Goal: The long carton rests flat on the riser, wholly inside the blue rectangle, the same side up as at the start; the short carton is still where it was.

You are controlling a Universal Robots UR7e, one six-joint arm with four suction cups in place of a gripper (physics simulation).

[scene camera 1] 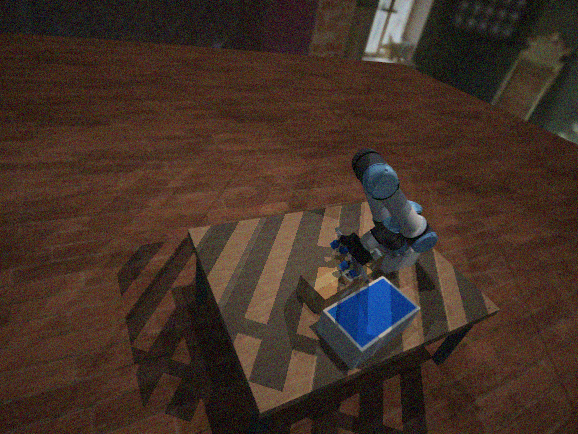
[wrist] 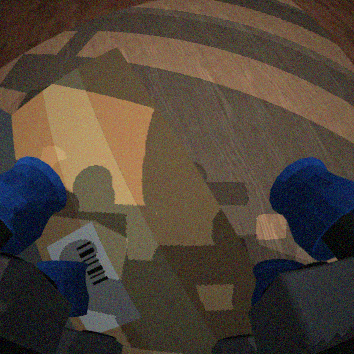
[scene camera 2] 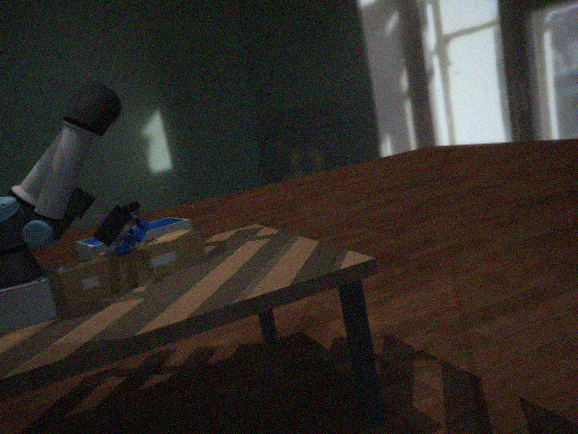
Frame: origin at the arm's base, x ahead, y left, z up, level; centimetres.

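Seen in the pictures: end effector, tool point: (scene camera 1: 340,260) (wrist: 166,238) (scene camera 2: 138,242); arm's base, origin of the base link: (scene camera 2: 13,281).
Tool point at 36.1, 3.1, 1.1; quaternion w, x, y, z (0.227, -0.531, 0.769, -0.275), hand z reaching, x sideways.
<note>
Offsets run from my tool point to a thing's middle, as dx, dy, dz. Level surfaces: height alone.
The grey riser {+3.4, +26.5, -5.9} (scene camera 1: 340,337) (scene camera 2: 172,230) has a blue rectangle {+3.4, +26.5, +0.1} (scene camera 1: 372,312) with a white border on top; no carton rests on it. One brown carton {+4.2, +4.3, -6.9} (scene camera 1: 327,282) (scene camera 2: 182,250) (wrist: 175,185) lies on the table beside the riser. Another carton (scene camera 2: 75,292) (wrist: 107,242) with a barcode label on top is nearer the arm's base, mostly hidden by the gripper in scene camera 1. I cannot tell which is the long one. My gripper (scene camera 1: 344,258) (scene camera 2: 131,237) (wrist: 170,240), tilted, is open with nothing on its blue cups, close above the cartons; contact is unclear.
The striped wooden table {dz -11.9} (scene camera 1: 272,260) (scene camera 2: 210,295) carries the arm's base (scene camera 1: 400,260) behind the riser. The riser stands near the table's front edge in scene camera 1. Strong shadow bands cross the table and cartons.
</note>
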